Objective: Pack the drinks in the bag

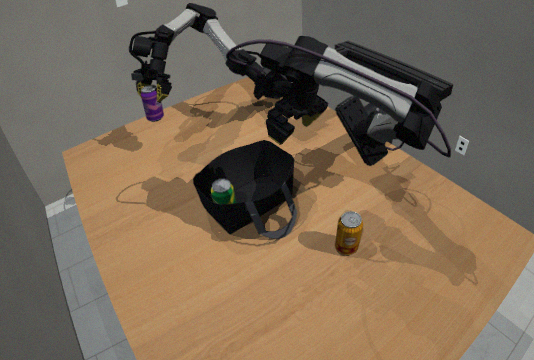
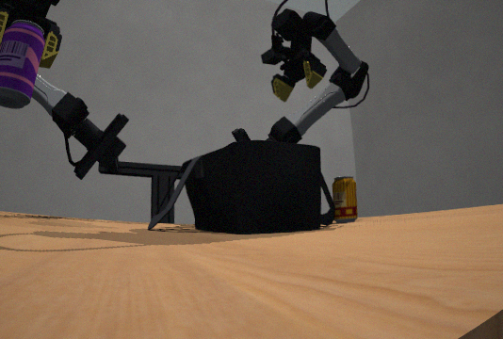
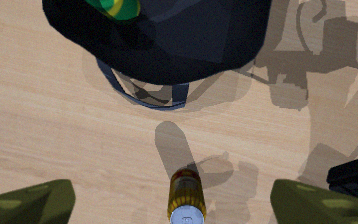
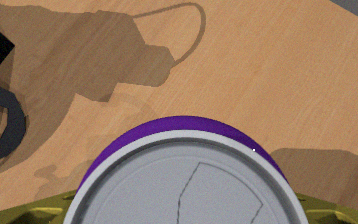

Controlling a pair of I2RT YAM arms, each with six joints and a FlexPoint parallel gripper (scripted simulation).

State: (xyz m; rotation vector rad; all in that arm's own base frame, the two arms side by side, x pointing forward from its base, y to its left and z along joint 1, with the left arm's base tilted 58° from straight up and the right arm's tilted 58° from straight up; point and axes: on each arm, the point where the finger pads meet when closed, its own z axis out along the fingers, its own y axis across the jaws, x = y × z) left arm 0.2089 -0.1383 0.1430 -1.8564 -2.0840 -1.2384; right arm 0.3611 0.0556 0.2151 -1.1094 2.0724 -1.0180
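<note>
Right now the purple can is 20 mm below my right hand. From my right hand the other things lie so: orange can 180 mm behind, 750 mm to the left, 180 mm below; then green can 10 mm behind, 420 mm to the left, 180 mm below.
</note>
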